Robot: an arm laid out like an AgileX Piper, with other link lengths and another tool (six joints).
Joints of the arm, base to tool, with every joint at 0 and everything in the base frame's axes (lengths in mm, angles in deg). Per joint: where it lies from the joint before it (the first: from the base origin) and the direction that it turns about. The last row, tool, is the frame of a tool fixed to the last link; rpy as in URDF.
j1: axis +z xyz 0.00 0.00 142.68
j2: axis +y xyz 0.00 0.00 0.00
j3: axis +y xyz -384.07 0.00 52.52
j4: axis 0.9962 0 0.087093 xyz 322.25 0.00 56.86
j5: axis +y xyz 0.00 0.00 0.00
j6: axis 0.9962 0 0.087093 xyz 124.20 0.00 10.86
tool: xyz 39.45 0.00 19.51 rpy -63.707 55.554 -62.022
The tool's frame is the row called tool.
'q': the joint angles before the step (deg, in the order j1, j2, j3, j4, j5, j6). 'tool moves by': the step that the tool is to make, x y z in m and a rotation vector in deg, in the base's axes. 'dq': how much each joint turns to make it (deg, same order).
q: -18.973, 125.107, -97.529, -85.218, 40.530, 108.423
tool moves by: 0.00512, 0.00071, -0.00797, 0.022, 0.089, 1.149
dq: 0.000, 0.774, 0.001, -1.177, -1.102, 0.941
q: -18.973, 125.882, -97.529, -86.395, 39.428, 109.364
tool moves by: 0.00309, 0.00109, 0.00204, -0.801, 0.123, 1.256
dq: 0.000, 0.000, -0.041, -1.303, -0.842, 0.095
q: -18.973, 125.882, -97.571, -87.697, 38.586, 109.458
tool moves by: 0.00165, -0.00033, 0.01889, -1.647, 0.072, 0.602
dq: 0.001, -0.693, -1.454, 0.405, 0.115, -2.684
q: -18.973, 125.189, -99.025, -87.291, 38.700, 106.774
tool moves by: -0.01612, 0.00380, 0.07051, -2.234, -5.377, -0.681
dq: 0.000, -5.103, -1.191, 0.411, 0.783, -0.704
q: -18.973, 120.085, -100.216, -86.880, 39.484, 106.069
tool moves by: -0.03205, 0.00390, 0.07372, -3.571, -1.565, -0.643
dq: -0.485, -6.376, -0.320, 1.977, 1.015, -6.193
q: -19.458, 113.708, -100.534, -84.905, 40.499, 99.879
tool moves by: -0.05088, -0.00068, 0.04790, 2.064, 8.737, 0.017
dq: -2.042, -7.346, -0.001, 17.290, 1.991, -24.639
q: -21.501, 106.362, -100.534, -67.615, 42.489, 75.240
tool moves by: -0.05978, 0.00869, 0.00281, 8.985, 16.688, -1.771
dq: -1.570, -5.536, -0.001, 19.950, 13.597, -27.019
